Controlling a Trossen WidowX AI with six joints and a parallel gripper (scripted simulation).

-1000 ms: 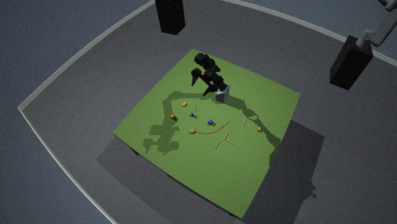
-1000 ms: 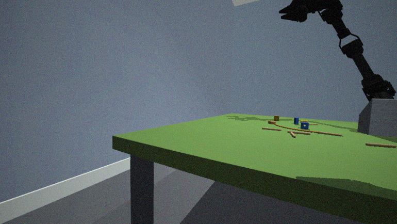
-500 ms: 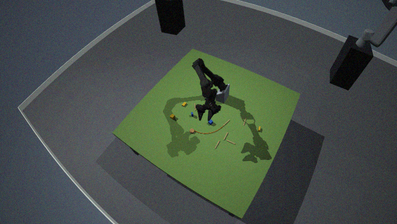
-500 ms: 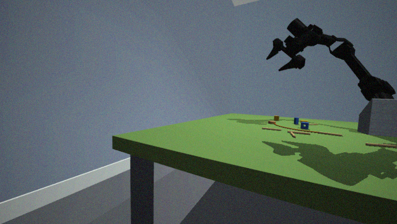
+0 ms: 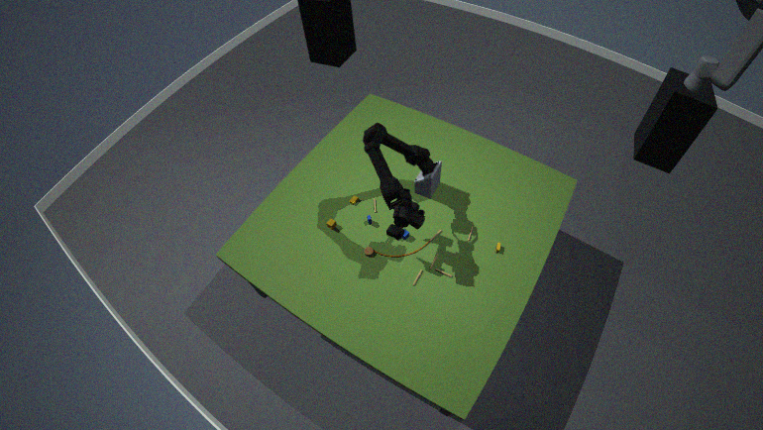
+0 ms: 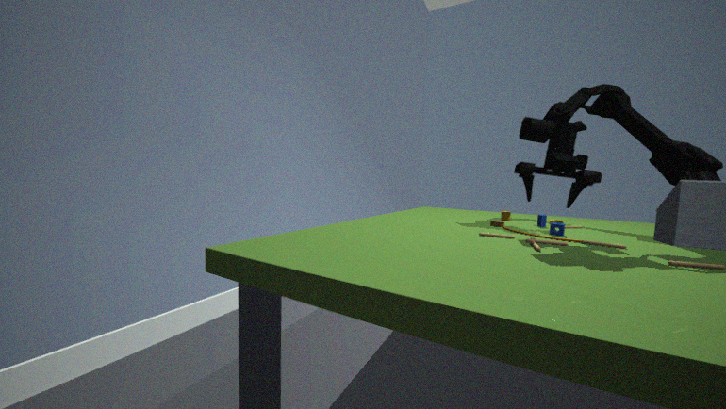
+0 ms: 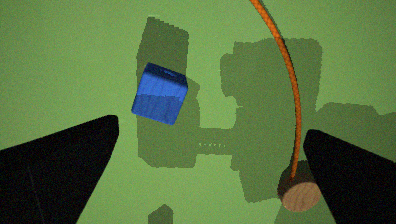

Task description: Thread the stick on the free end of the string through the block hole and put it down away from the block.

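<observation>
Now: the thin wooden stick 11 cm to the left of my gripper tip, 8 cm below it and 7 cm behind it. The rest, counted from my gripper tip: round wooden button 11 cm to the right, 11 cm ahead, 7 cm below.
</observation>
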